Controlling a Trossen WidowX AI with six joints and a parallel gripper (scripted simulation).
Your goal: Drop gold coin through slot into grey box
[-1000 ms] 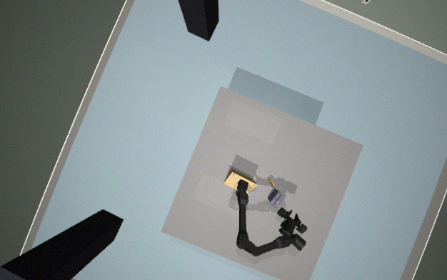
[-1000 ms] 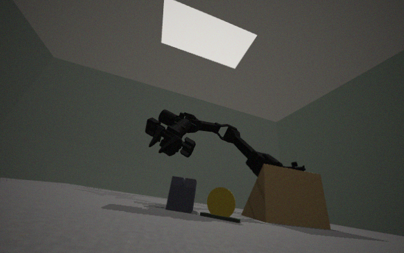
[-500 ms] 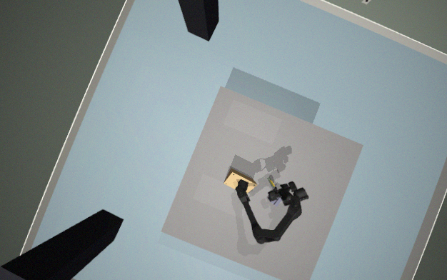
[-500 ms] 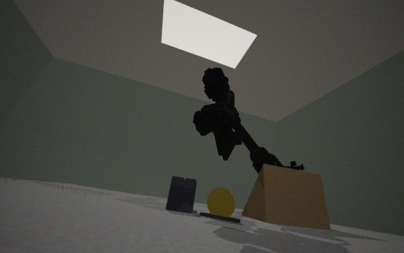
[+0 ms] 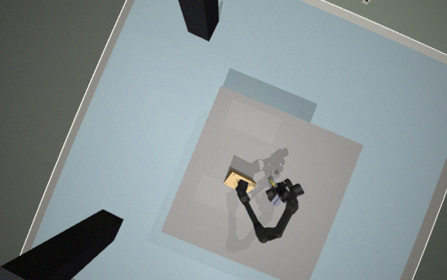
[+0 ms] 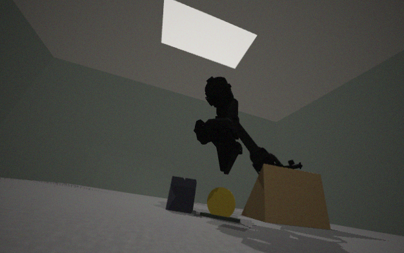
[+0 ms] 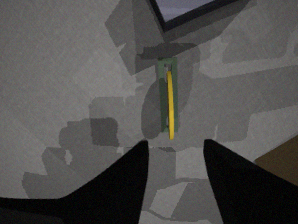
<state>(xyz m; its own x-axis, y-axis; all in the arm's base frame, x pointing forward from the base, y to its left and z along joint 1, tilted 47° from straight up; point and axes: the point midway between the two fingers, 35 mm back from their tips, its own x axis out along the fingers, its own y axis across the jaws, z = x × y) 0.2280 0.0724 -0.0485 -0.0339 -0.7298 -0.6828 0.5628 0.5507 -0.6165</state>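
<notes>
The gold coin lies 6 cm below my gripper tip.
</notes>
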